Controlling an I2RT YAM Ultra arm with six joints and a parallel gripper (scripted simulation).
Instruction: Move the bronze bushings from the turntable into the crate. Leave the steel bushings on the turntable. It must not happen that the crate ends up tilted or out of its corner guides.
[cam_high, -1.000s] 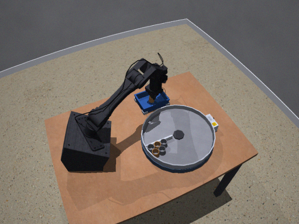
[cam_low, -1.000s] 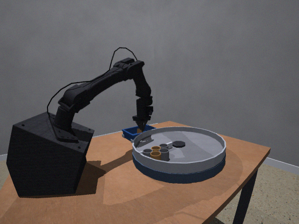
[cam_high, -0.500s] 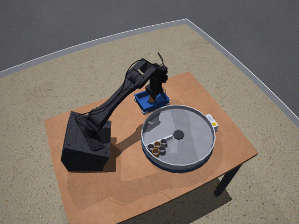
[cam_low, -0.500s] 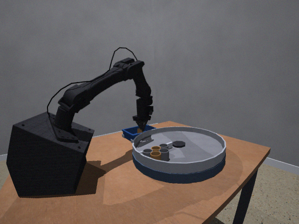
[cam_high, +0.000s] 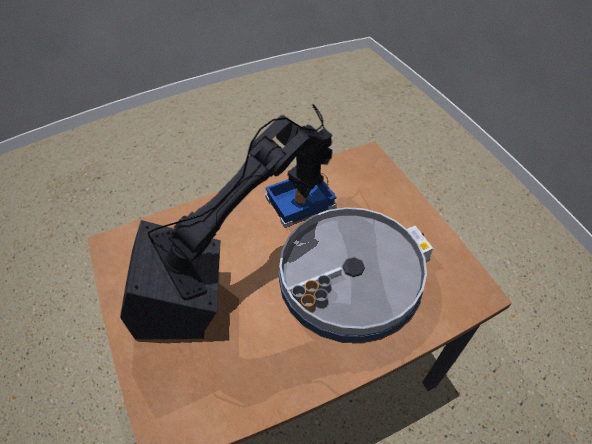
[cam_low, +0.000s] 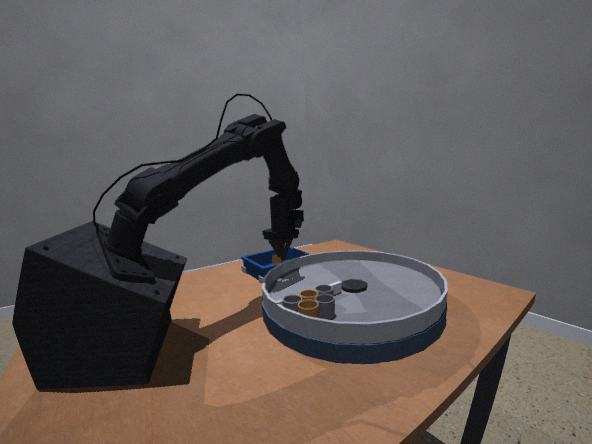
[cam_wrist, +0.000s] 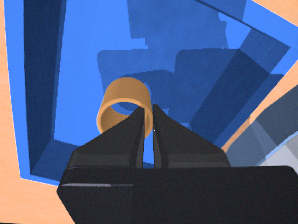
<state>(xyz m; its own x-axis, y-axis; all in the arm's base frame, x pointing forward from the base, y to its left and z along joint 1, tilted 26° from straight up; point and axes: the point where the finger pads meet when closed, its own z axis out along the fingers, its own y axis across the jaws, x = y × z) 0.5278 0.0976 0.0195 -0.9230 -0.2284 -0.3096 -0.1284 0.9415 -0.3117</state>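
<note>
Now: hand 1 cm past the blue crate, 2 cm to the right of it and 2 cm above it. Also, from my hand: grey turntable 9 cm behind, 32 cm to the right, 1 cm above.
</note>
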